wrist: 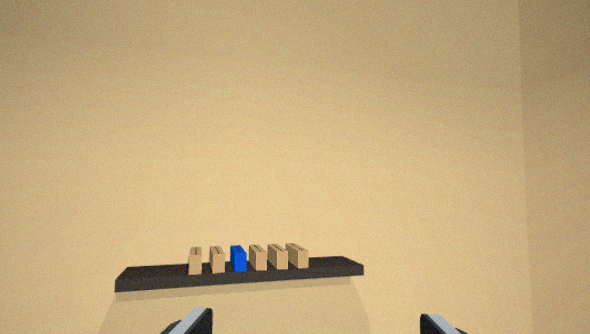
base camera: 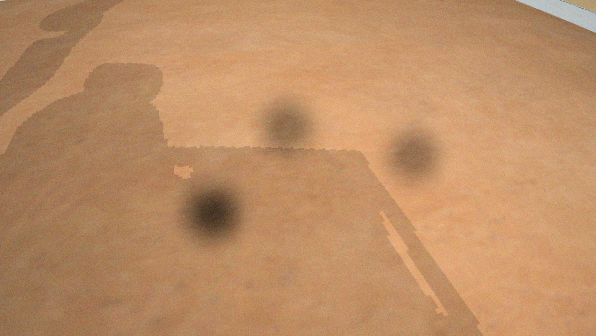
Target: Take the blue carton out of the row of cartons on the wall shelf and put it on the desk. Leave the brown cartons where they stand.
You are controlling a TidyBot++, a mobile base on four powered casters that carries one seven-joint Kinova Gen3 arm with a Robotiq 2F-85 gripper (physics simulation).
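Frame: origin at the arm's base, x ahead, y left, z up, level; metres.
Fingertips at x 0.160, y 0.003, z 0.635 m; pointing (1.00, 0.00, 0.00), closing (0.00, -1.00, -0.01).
Observation:
A point is followed by its place in that frame.
The blue carton [wrist: 238, 259] {x 1.597, y 0.321, z 0.396 m} stands upright in a row of brown cartons on the dark wall shelf [wrist: 330, 267] {x 1.729, y -0.093, z 0.339 m}, in the lower part of the wrist view. Two brown cartons [wrist: 195, 261] {x 1.541, y 0.496, z 0.397 m} [wrist: 217, 260] {x 1.569, y 0.408, z 0.396 m} stand to its left and several [wrist: 258, 258] {x 1.626, y 0.236, z 0.396 m} [wrist: 278, 257] {x 1.654, y 0.148, z 0.396 m} [wrist: 297, 256] {x 1.691, y 0.062, z 0.395 m} to its right, with narrow gaps between them. My gripper [wrist: 316, 322] {x 0.160, y 0.003, z 0.635 m} is open, its fingertips wide apart at the bottom edge of the wrist view. The shelf is some way off in front of it. The desk does not show in either view.
A plain tan wall [wrist: 300, 125] {x 1.950, y 0.057, z 1.065 m} rises behind the shelf and meets another wall [wrist: 560, 150] {x 2.201, y -1.486, z 0.951 m} in a corner at the right. In the base camera view, the brown floor [base camera: 500, 150] {x 0.553, y -0.428, z -0.397 m} carries shadows and three dark blurred spots. A white baseboard [base camera: 565, 14] {x 1.822, y -1.595, z -0.369 m} shows at the upper right.

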